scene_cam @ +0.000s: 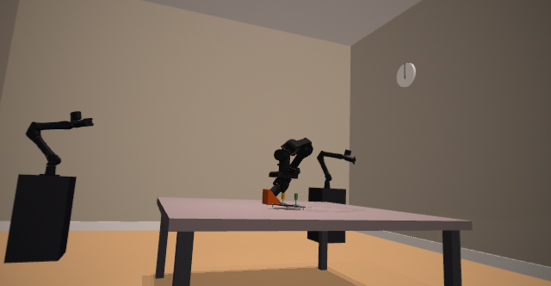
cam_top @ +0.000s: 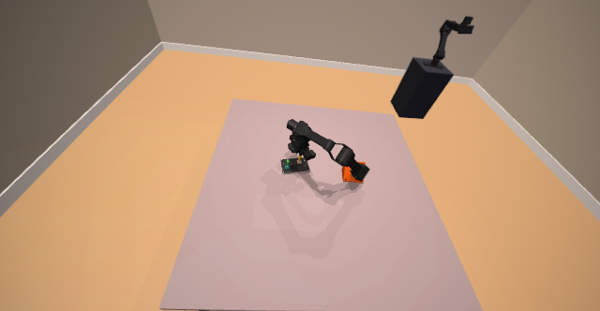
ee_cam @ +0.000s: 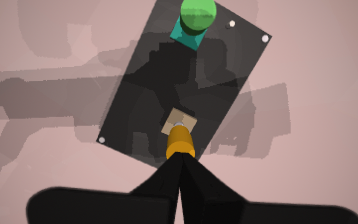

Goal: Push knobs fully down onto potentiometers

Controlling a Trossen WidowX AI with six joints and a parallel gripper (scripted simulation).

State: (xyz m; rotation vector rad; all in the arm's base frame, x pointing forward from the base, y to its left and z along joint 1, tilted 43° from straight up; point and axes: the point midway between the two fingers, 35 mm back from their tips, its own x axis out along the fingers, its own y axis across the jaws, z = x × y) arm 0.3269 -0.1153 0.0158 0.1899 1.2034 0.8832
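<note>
Now: gripper tip 20 mm above the orange knob. Also, from my gripper tip: green knob: 70 mm ahead, 40 mm to the left, 20 mm below.
</note>
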